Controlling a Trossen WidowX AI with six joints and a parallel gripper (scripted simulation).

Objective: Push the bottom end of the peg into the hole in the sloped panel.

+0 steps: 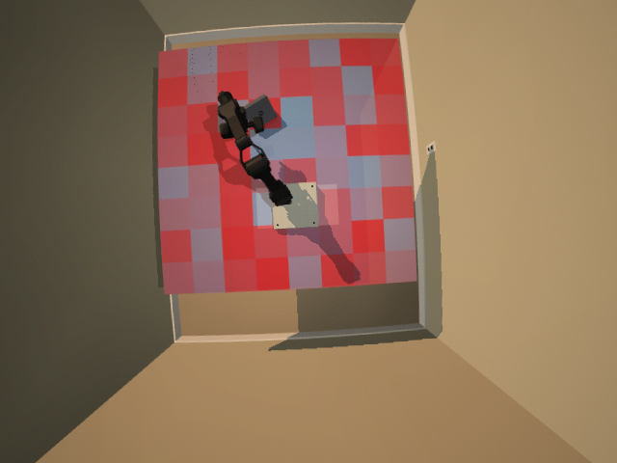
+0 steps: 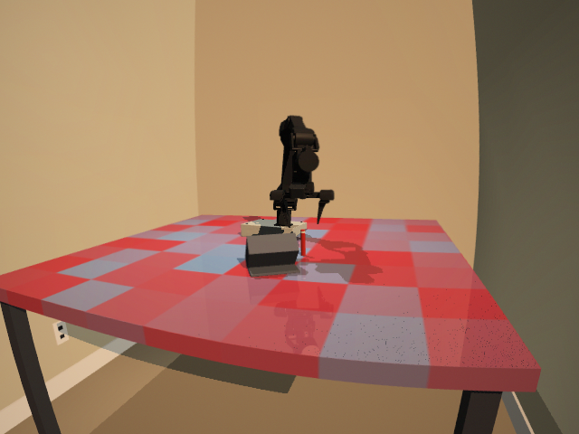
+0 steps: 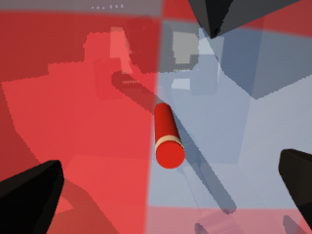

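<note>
The red peg lies 10 mm behind my gripper tip and 40 mm below it. The rest, counted from my gripper tip: dark sloped panel 130 mm ahead, 70 mm to the right, 60 mm below.
</note>
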